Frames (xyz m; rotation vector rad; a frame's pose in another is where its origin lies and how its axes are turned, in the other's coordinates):
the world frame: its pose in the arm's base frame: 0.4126 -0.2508 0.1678 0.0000 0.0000 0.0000
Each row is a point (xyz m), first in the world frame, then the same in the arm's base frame.
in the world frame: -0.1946 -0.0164 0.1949
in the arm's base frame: 0.2180 -0.2672 0.3627
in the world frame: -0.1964 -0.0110 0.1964
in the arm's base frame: 0.2162 -0.2618 0.3642
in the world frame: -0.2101 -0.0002 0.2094
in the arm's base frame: 0.2025 -0.2510 0.3772
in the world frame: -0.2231 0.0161 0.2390
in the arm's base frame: 0.1895 -0.2347 0.4068
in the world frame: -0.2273 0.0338 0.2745
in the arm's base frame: 0.1853 -0.2170 0.4423
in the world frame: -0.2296 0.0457 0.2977
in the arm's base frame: 0.1830 -0.2051 0.4655
